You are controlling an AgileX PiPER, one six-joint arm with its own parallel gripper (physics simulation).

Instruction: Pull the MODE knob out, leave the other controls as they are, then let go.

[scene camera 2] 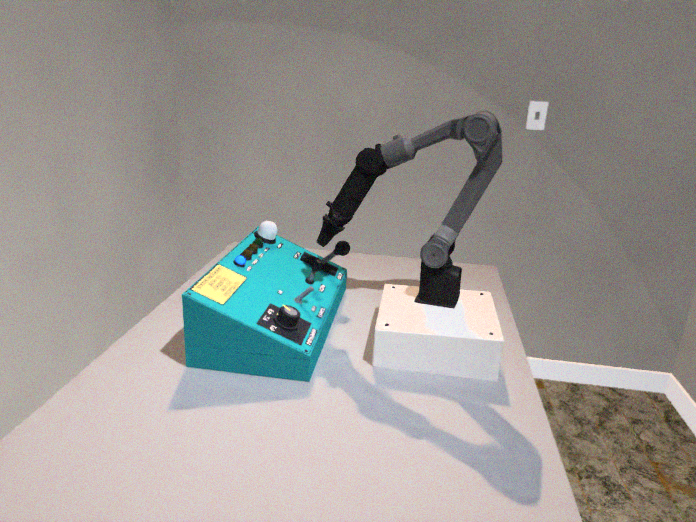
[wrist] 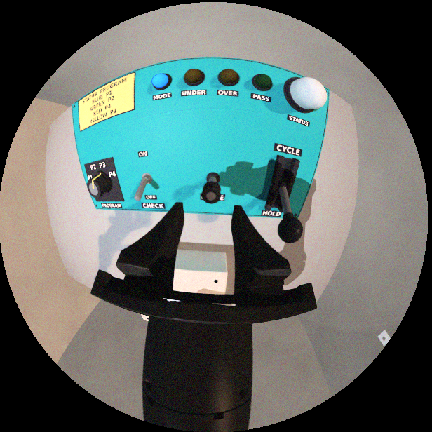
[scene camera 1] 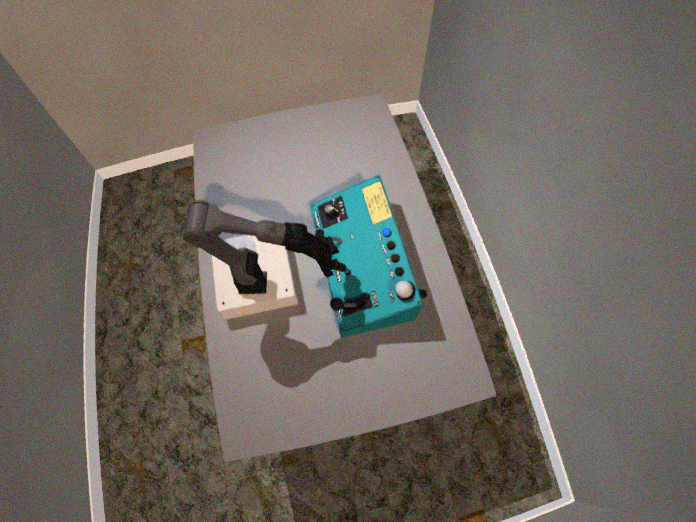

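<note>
The MODE knob (scene camera 2: 310,275) (wrist: 211,192) is black and stands out from the lower middle of the teal panel (scene camera 1: 368,247) (scene camera 2: 241,342) (wrist: 210,125), with a stretch of shaft showing behind its head. Its head covers most of its label in the wrist view. My gripper (scene camera 1: 337,270) (scene camera 2: 322,242) (wrist: 207,211) is open and empty, its fingertips apart from the knob and above the panel. In scene camera 1 the gripper makes the knob hard to tell. The blue MODE lamp (scene camera 1: 386,232) (scene camera 2: 240,260) (wrist: 161,81) looks lit.
The CYCLE lever (scene camera 1: 336,303) (scene camera 2: 341,247) (wrist: 290,229) points toward HOLD, right of the fingers in the wrist view. The CHECK toggle (scene camera 2: 304,294) (wrist: 143,186) and PROGRAM knob (scene camera 1: 331,210) (scene camera 2: 288,317) (wrist: 99,185) are to the left. A white STATUS dome (scene camera 1: 404,289) (scene camera 2: 268,230) (wrist: 307,93) stands at a far corner.
</note>
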